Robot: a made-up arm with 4 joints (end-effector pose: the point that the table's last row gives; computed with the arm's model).
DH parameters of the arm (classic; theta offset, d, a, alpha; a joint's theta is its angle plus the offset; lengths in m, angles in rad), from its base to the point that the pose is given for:
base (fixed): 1.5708 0.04 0 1.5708
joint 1: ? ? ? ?
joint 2: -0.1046 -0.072 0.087 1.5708
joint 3: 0 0.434 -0.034 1.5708
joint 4: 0 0.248 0.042 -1.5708
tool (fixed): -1.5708 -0.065 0 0
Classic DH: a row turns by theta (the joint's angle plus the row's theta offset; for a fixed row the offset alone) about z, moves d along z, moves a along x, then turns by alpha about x.
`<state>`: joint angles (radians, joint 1 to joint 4).
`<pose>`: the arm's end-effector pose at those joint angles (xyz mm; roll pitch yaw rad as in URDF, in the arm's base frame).
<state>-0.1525 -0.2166 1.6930 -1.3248</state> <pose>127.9 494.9 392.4 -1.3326 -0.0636 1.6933</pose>
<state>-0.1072 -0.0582 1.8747 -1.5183</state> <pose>90.1 549.1 372.6 -1.5036 0.0467 1.8750</pose>
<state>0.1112 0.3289 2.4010 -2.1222</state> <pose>-35.9 603.9 390.6 -1.9604 0.1462 2.4129</pose>
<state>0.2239 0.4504 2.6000 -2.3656</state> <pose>-84.1 582.8 431.8 -2.1706 0.1160 2.6114</pose>
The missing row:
joint 1: -0.1046 0 0.182 3.1416
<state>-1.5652 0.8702 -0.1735 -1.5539</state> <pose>299.3 275.7 -404.4 2.2864 -0.1123 0.1326</pose>
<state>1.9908 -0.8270 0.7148 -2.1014</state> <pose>332.3 -350.4 -142.6 0.7920 -0.2101 -0.6885</pose>
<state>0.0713 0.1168 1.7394 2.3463</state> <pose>47.1 539.1 527.7 2.3540 0.0449 1.7396</pose>
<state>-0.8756 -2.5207 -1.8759 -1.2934</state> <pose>-83.6 -264.2 -262.7 -3.1071 1.2570 2.9101</pose>
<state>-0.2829 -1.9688 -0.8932 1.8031</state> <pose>242.7 -307.3 -178.3 -2.7269 0.8850 0.1418</pose>
